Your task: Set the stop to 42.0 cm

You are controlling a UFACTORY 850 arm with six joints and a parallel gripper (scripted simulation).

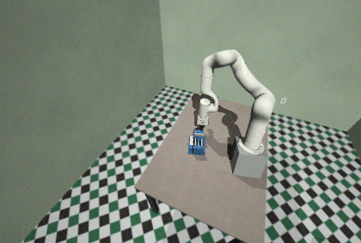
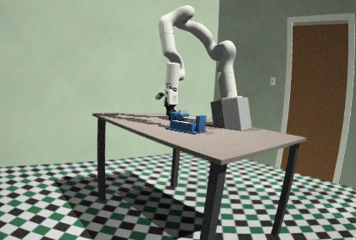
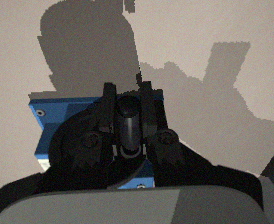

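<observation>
My hand is 12 cm to the right of the stop block.
</observation>
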